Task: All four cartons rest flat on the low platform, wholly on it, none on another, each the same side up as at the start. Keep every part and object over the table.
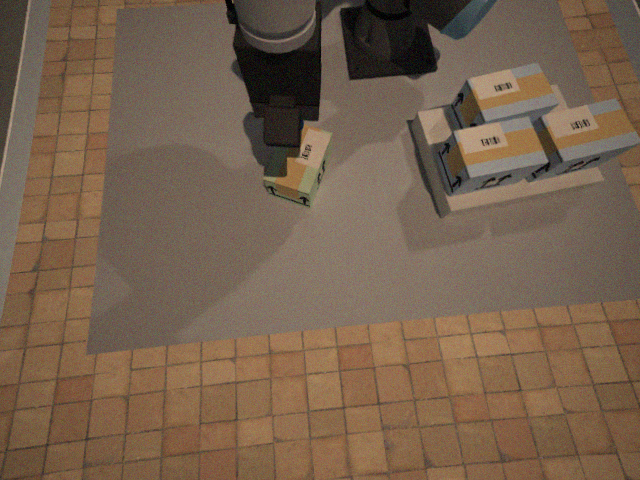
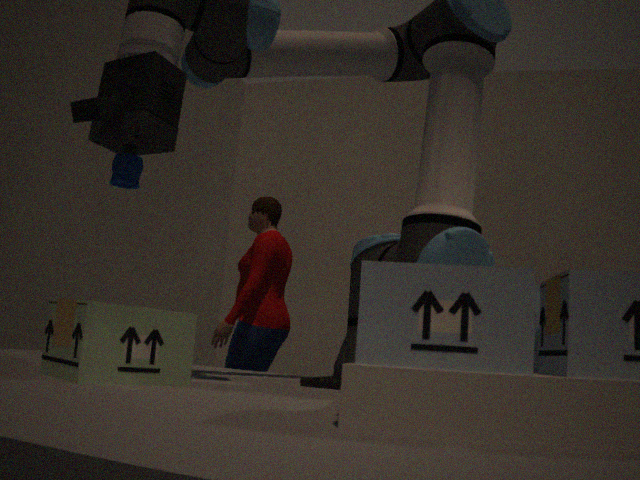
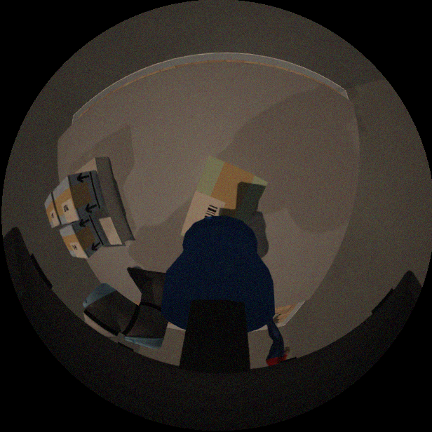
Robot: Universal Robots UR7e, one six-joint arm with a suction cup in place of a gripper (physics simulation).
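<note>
My suction cup (image 2: 126,168) shows in image 3 as well (image 3: 219,260). There's a low platform (image 1: 431,128) in the scene, and a blue carton (image 2: 469,318) too.
</note>
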